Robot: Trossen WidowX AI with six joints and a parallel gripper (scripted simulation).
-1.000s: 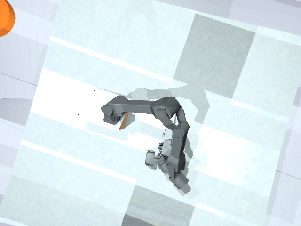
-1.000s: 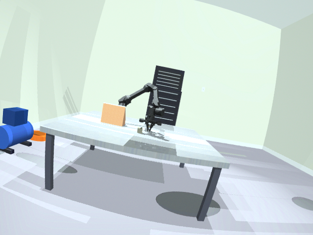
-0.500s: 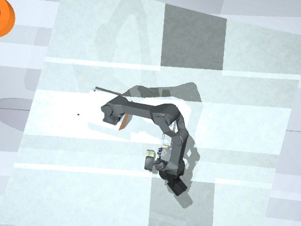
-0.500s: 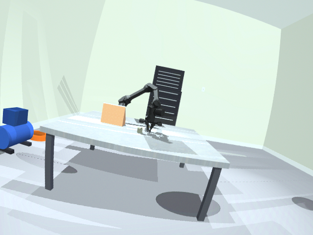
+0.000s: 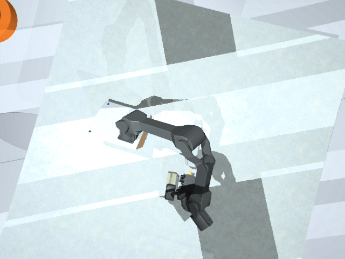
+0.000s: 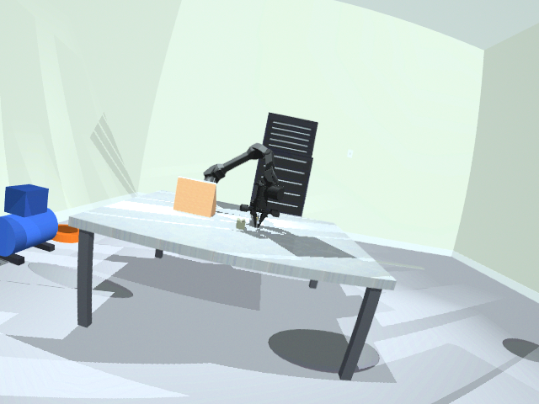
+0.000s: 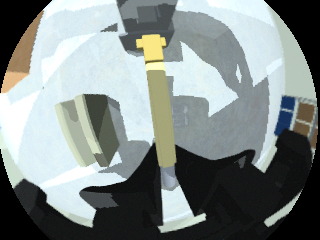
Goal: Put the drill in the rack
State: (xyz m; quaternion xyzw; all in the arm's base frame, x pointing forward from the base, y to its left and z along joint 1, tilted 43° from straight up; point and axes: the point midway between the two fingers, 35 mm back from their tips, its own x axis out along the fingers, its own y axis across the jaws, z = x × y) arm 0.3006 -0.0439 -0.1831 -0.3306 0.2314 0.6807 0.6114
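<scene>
Right now the beige ribbed rack is 80 mm behind my gripper tip and 20 mm to the left of it. Round my gripper tip: small dark part: 220 mm to the left, 40 mm behind, 40 mm above; small grey fixture: 200 mm to the left, 30 mm behind, 20 mm above.
</scene>
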